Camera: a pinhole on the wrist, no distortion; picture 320 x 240 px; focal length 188.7 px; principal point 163.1 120.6 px. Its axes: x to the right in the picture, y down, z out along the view. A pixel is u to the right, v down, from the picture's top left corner.
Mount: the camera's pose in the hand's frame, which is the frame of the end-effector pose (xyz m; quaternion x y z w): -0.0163 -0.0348 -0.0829 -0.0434 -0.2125 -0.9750 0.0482
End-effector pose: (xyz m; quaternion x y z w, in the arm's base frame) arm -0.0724 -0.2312 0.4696 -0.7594 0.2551 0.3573 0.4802
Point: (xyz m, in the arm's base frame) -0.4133 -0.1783 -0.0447
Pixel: 96 19
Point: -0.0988 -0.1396 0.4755
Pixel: 193 188
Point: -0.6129 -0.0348 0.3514
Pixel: 244 50
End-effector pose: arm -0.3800 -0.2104 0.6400 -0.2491 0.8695 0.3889 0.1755
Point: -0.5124 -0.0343 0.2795
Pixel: 68 216
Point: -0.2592 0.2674 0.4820
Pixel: 228 148
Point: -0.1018 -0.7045 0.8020
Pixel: behind the camera
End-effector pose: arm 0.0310 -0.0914 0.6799 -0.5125 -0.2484 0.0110 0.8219
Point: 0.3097 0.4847 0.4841
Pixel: 55 27
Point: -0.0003 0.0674 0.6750
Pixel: 153 120
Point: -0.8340 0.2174 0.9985
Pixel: outside the picture
